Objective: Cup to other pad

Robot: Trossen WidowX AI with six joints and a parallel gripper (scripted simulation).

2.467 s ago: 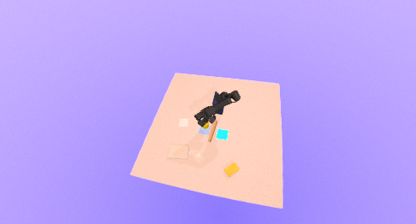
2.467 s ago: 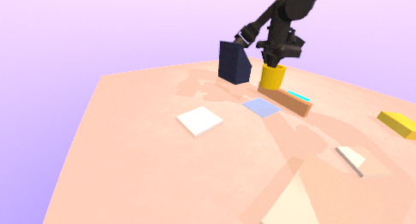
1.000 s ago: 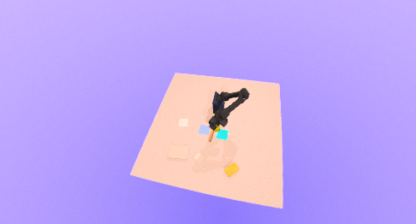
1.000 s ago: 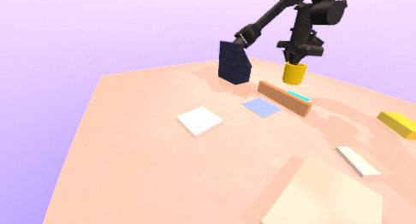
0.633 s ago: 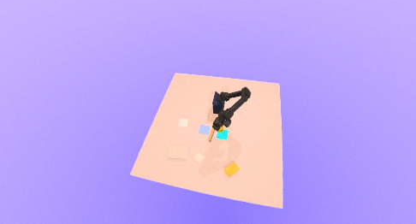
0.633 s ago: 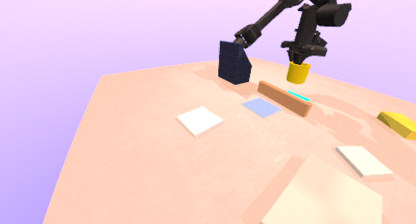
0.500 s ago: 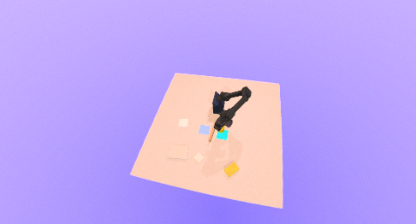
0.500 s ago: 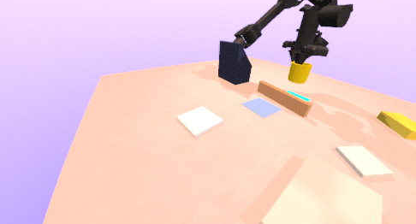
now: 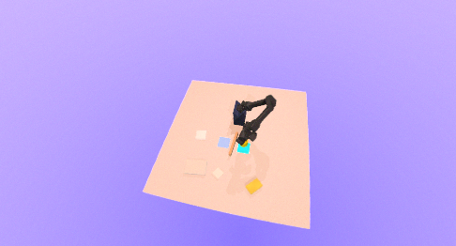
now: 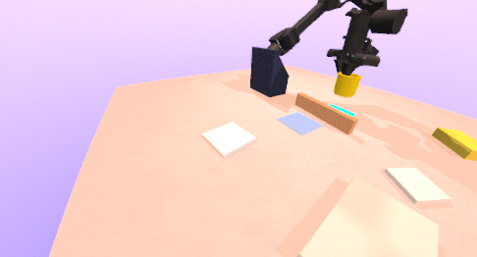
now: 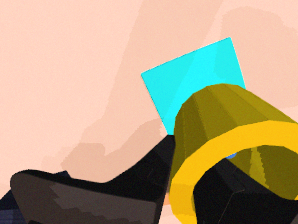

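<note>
Right now the cyan pad is 11 cm below my gripper tip, 2 cm ahead of it and 1 cm to the right of it. Round my gripper tip: orange bar: 11 cm to the right, 9 cm below, 1 cm ahead; yellow cup: 2 cm to the right, 2 cm ahead; pale slab: 38 cm to the right, 28 cm ahead, 9 cm below.
</note>
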